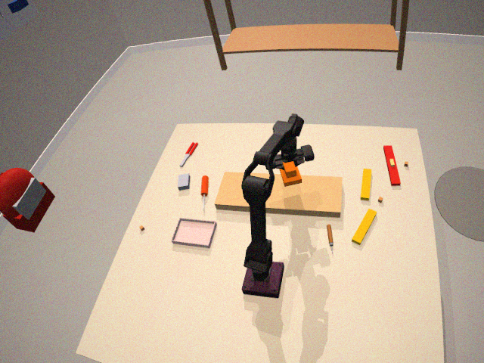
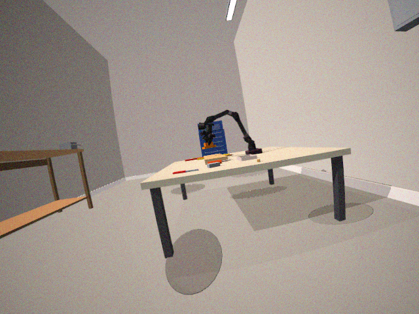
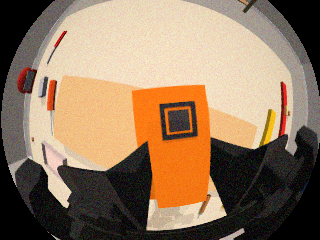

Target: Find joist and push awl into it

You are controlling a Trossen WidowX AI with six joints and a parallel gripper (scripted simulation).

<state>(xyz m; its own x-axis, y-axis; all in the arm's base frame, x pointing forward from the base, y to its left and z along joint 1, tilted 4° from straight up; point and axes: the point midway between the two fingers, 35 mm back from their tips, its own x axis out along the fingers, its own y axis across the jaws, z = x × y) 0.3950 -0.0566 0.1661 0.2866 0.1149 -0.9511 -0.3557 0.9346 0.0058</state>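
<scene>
The pink tray is 37 cm to the left of my gripper tip, 26 cm behind it and 13 cm below it. The rest, counted from my gripper tip: orange stud finder: 2 cm above, 1 cm ahead; red level: 44 cm to the right, 17 cm ahead, 13 cm below; awl: 24 cm behind, 18 cm to the right, 14 cm below.
</scene>
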